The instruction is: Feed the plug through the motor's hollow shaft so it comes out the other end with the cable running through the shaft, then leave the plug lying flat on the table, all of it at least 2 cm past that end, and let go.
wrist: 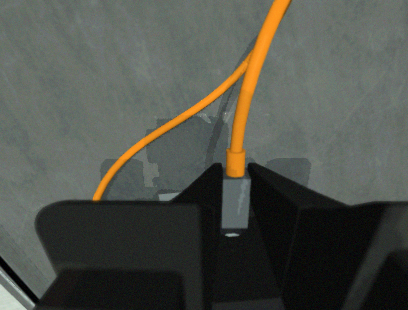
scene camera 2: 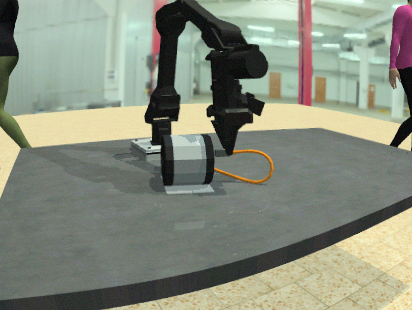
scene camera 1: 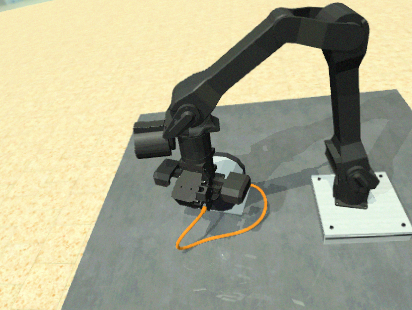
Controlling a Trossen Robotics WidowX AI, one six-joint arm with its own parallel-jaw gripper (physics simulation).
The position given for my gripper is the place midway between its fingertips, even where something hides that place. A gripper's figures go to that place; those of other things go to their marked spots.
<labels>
My gripper (wrist: 234, 170) is 0.11 m from the lens. A grey plug (wrist: 236, 190) is 0.10 m from the lens.
</labels>
